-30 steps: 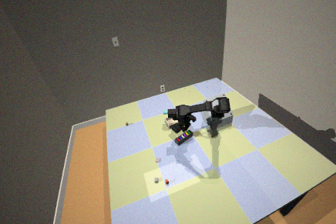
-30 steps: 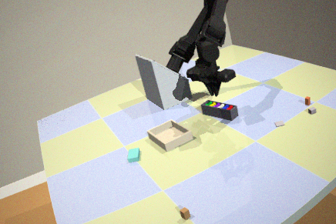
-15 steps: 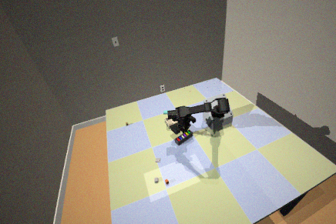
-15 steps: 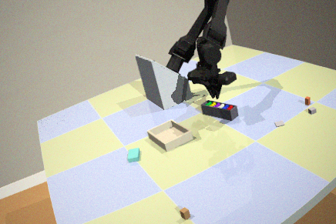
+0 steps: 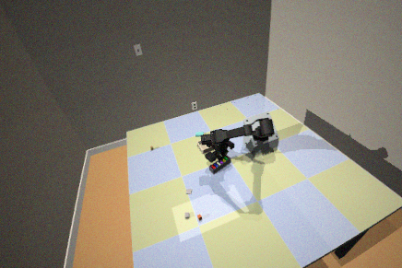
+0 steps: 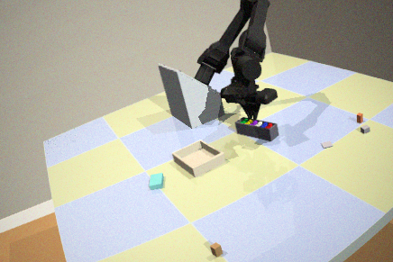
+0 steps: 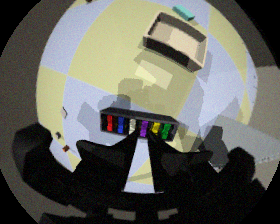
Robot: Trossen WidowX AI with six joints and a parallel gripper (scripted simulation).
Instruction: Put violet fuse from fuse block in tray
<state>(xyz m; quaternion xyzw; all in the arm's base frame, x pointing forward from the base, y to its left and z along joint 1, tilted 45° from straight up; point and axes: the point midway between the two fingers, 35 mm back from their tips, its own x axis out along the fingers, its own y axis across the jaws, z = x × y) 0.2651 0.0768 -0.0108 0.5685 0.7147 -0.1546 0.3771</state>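
My gripper tip is now 30 mm above the violet fuse. The rest, counted from my gripper tip: beige tray (20 mm ahead, 200 mm to the right, 50 mm below); then flat grey chip (240 mm ahead, 110 mm to the left, 50 mm below); then teal block (50 mm ahead, 340 mm to the right, 40 mm below).
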